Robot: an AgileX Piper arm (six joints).
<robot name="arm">
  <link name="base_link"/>
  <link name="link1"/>
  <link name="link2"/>
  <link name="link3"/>
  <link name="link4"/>
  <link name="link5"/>
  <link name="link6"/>
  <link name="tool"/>
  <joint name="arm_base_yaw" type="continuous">
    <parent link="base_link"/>
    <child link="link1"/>
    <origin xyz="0 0 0.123"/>
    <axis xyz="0 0 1"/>
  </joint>
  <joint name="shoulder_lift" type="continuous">
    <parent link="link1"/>
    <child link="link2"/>
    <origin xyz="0 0 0"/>
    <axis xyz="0 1 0"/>
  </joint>
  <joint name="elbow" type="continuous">
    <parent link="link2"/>
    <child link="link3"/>
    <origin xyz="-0.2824 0 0.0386"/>
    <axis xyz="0 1 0"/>
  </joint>
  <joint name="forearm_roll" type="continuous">
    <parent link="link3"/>
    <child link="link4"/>
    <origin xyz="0.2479 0 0.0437"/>
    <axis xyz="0.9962 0 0.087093"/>
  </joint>
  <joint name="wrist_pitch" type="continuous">
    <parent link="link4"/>
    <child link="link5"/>
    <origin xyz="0 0 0"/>
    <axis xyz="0 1 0"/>
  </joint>
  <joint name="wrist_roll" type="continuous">
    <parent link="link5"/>
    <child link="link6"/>
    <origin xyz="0.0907 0 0.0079"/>
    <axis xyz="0.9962 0 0.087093"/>
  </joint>
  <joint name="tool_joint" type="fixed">
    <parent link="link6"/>
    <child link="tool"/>
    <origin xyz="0 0 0" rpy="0 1.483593 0"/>
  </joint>
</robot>
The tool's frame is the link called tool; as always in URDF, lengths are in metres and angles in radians. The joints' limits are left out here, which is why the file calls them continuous.
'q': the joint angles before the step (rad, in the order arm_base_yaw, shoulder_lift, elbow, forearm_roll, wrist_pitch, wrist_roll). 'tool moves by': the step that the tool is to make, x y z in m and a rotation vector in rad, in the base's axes. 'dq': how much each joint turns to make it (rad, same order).
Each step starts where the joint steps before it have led.
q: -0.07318, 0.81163, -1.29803, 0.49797, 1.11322, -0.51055
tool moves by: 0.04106, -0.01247, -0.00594, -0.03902, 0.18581, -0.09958
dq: 0.00003, 0.15162, -0.08418, -0.14105, 0.08058, 0.11027
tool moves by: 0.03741, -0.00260, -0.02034, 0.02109, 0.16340, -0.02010
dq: 0.00705, 0.12296, -0.01123, -0.01983, 0.03988, 0.04786
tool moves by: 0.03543, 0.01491, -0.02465, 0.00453, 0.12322, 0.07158
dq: 0.07966, 0.12049, 0.00005, -0.00434, -0.00004, 0.00891
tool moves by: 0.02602, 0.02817, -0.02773, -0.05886, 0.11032, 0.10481
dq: 0.13003, 0.11034, -0.00003, -0.05921, 0.00002, 0.01510
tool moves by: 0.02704, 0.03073, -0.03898, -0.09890, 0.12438, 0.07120
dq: 0.11890, 0.13793, -0.00002, -0.09012, -0.00533, 0.04269
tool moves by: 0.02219, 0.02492, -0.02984, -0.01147, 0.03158, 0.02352
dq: 0.06203, 0.10572, 0.00003, -0.01089, -0.07788, 0.02710
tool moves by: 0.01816, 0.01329, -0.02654, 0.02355, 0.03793, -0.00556
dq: 0.01302, 0.08762, 0.00000, 0.03535, -0.06099, 0.00297
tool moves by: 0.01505, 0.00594, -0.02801, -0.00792, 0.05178, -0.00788
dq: 0.00000, 0.08339, 0.00000, 0.01175, -0.03239, -0.00137
